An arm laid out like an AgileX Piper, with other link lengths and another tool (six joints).
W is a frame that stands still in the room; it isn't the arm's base.
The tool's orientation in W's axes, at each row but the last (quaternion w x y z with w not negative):
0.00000 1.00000 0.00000 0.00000
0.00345 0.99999 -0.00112 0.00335
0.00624 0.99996 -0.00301 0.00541
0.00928 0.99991 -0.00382 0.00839
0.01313 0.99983 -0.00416 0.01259
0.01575 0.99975 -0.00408 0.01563
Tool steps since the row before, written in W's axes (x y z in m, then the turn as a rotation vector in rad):
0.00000 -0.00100 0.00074 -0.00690 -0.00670 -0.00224
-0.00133 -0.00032 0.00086 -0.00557 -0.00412 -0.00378
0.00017 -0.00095 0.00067 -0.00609 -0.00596 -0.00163
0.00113 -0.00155 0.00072 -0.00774 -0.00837 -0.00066
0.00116 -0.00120 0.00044 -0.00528 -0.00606 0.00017
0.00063 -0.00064 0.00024 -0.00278 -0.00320 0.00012
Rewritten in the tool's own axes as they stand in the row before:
0.00000 0.00100 -0.00074 -0.00690 0.00670 0.00224
-0.00132 0.00033 -0.00087 -0.00559 0.00411 0.00377
0.00018 0.00096 -0.00066 -0.00607 0.00598 0.00164
0.00115 0.00155 -0.00067 -0.00769 0.00842 0.00069
0.00118 0.00120 -0.00038 -0.00523 0.00611 -0.00014
0.00064 0.00064 -0.00020 -0.00275 0.00323 -0.00011

